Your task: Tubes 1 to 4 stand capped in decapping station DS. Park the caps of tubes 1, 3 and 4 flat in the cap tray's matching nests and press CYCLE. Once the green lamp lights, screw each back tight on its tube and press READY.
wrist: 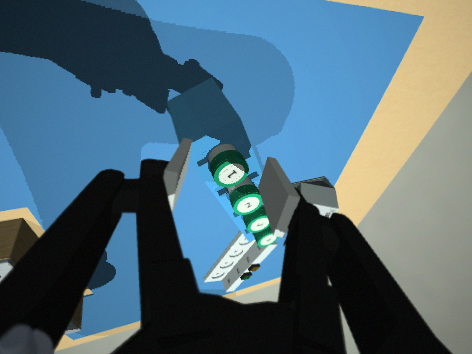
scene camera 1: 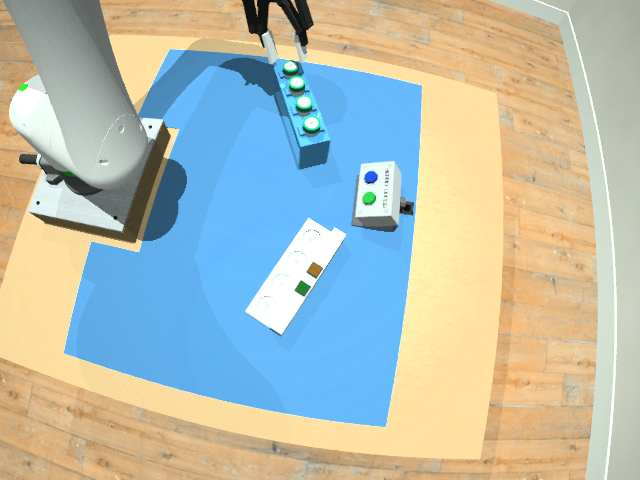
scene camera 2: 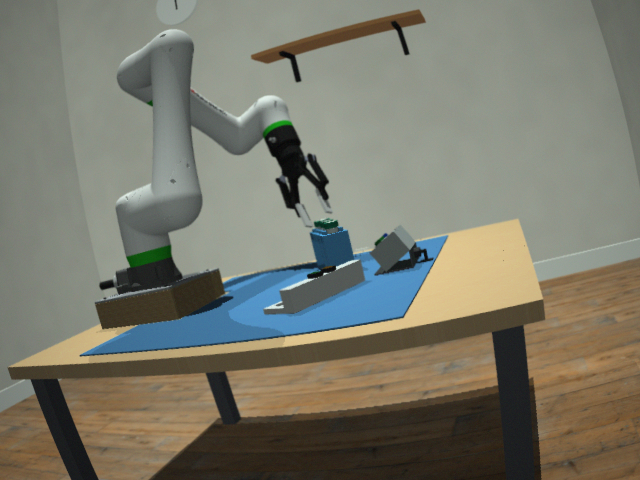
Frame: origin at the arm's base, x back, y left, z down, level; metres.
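Seen in the pictures: gripper, fingertip midpoint: [wrist: 226, 164] [scene camera 1: 288, 60] [scene camera 2: 319, 219]; arm's base, link origin: [scene camera 2: 156, 284].
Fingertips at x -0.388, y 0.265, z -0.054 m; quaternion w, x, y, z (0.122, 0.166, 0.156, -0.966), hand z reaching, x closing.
Observation:
Pixels of each thing's middle, then the offset from my fingertips to it. "spot": a spot on its surface instead.
- cap 1, body centre: [wrist: 229, 169] [scene camera 1: 290, 67] dz +0.009, dx -0.006, dy -0.014 m
- cap 2, body centre: [wrist: 246, 199] [scene camera 1: 296, 84] dz +0.006, dx -0.026, dy -0.062 m
- cap 3, body centre: [wrist: 257, 220] [scene camera 1: 304, 103] dz +0.008, dx -0.048, dy -0.110 m
- cap 4, body centre: [wrist: 266, 235] [scene camera 1: 311, 124] [scene camera 2: 330, 224] dz +0.009, dx -0.068, dy -0.157 m
- white cap tray, body centre: [scene camera 1: 295, 273] [scene camera 2: 313, 284] [wrist: 237, 264] dz +0.096, dx -0.076, dy -0.425 m
- brown-orange square, surface spot: [scene camera 1: 314, 269] spot: dz +0.070, dx -0.109, dy -0.419 m
- dark green square, surface spot: [scene camera 1: 302, 287] spot: dz +0.070, dx -0.092, dy -0.454 m
- grey box, body centre: [scene camera 1: 379, 194] [scene camera 2: 393, 248] [wrist: 309, 212] dz +0.081, dx -0.218, dy -0.251 m
- blue button, body centre: [scene camera 1: 371, 177] dz +0.059, dx -0.197, dy -0.228 m
- green button, body centre: [scene camera 1: 369, 198] dz +0.059, dx -0.196, dy -0.273 m
Blue station DS [scene camera 1: 313, 155] [scene camera 2: 331, 249] [wrist: 200, 111] holds a row of four tubes with green, white-topped caps: cap 1 [scene camera 1: 290, 67] [wrist: 230, 174], cap 2 [scene camera 1: 296, 83] [wrist: 247, 204], cap 3 [scene camera 1: 303, 103] [wrist: 258, 224] and cap 4 [scene camera 1: 311, 124] [wrist: 267, 240]. My gripper [scene camera 1: 287, 59] [scene camera 2: 318, 218] [wrist: 226, 164] is open and empty, just above the cap 1 end, its fingers on either side of that cap in the wrist view. The white cap tray [scene camera 1: 326, 249] [scene camera 2: 321, 287] has four empty round nests. A brown-orange square [scene camera 1: 314, 269] and a dark green square [scene camera 1: 302, 287] sit on it.
A grey box [scene camera 1: 383, 221] [scene camera 2: 391, 250] [wrist: 320, 193] with a blue button [scene camera 1: 370, 177] and a green button [scene camera 1: 369, 197] stands right of the station in scene camera 1. The robot's base plate [scene camera 1: 77, 212] is at the left. A wall shelf [scene camera 2: 338, 37] hangs behind.

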